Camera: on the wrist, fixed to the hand. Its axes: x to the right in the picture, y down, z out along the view.
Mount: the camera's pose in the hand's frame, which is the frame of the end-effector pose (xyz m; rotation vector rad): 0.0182 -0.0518 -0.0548 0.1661 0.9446 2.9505
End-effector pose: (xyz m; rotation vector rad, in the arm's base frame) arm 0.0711 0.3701 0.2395 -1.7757 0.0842 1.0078
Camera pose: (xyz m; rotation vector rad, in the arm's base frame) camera 0.1404 0.3566 0.2716 0.2093 -2.2853 -0.7136
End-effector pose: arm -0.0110 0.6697 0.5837 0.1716 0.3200 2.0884
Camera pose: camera 0.0085 0.7019 0.5159 0.2292 -0.2743 -1.0447
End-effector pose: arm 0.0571 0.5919 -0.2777 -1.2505 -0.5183 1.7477
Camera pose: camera 0.1269 0.6250 -0.2704 0.9384 -1.5267 -0.6987
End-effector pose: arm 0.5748 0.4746 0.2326 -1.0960 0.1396 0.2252
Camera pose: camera 0.6053 0.4051 0.2485 -0.1962 -2.2714 -1.9296
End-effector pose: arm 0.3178 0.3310 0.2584 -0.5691 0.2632 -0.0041
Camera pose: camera 0.3254 0.2568 0.2372 -0.5301 -1.7491 -2.5456
